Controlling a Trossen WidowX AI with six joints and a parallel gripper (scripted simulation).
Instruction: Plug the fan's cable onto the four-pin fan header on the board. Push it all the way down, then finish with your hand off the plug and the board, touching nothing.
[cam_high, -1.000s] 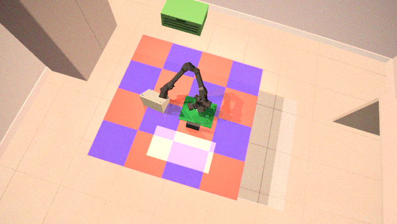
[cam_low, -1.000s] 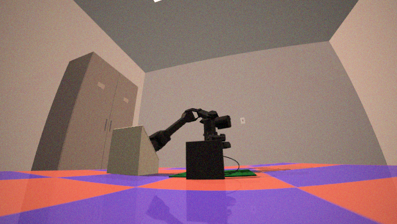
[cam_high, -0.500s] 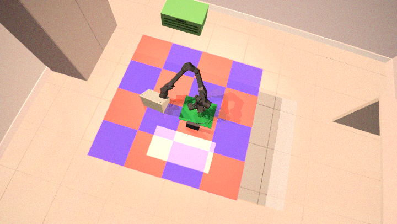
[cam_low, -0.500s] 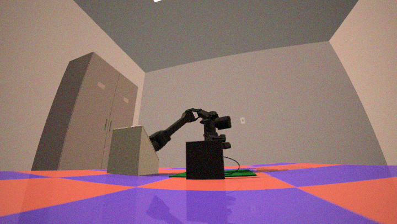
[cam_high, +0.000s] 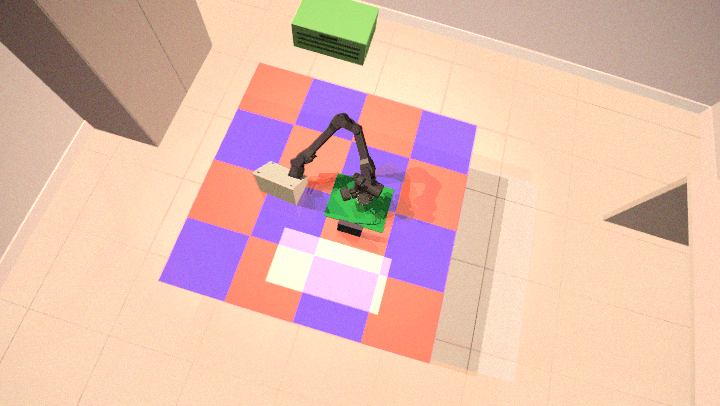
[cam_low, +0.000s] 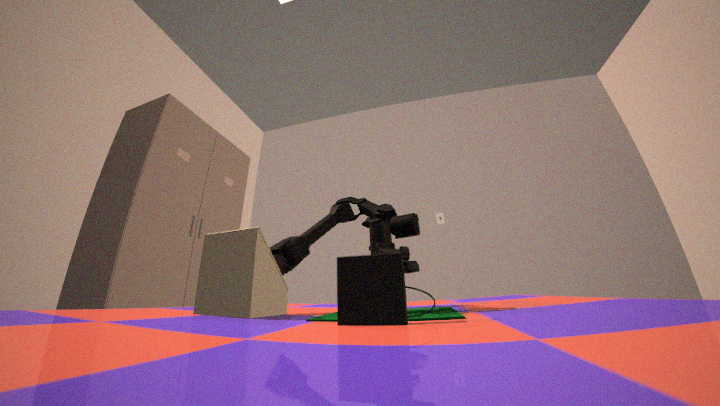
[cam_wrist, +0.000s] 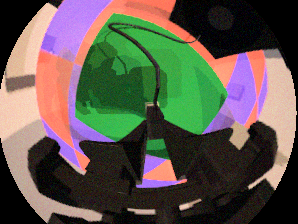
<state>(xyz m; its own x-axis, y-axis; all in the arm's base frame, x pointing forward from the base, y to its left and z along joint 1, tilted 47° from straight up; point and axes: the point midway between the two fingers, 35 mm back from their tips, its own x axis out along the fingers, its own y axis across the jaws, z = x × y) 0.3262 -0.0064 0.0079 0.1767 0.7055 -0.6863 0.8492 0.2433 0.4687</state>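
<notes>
Now: the black plug 1 cm above my gripper tip. Round my gripper tip: green board: 4 cm below, 2 cm to the right, 1 cm ahead; then dark fan block: 18 cm to the right, 3 cm above, 1 cm behind; then four-pin header: 3 cm below.
</notes>
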